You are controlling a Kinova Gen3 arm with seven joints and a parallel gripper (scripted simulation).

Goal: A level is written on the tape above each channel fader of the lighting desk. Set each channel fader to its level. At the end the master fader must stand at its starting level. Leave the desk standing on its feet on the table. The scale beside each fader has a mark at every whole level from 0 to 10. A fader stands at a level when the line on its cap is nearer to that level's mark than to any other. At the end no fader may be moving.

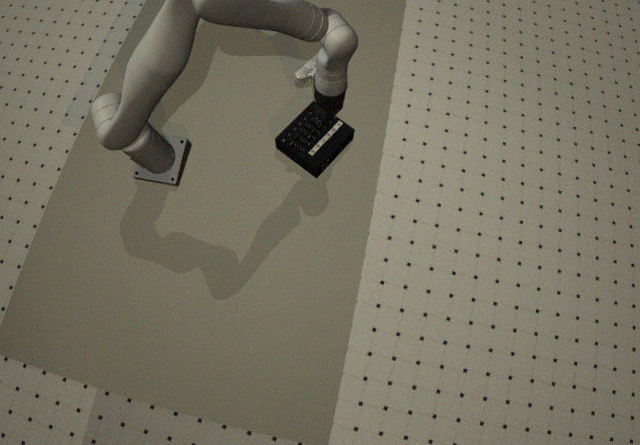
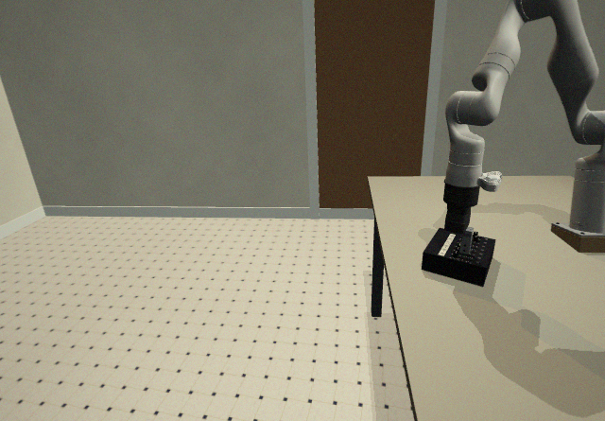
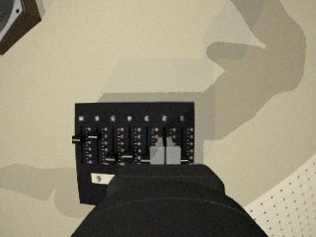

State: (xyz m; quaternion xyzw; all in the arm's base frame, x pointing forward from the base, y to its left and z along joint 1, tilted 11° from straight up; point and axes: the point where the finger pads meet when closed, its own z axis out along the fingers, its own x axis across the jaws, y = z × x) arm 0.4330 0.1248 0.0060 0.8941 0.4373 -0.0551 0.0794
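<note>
The master fader cap is 7 cm behind my hand, 8 cm to the right of it and 1 cm below it.
</note>
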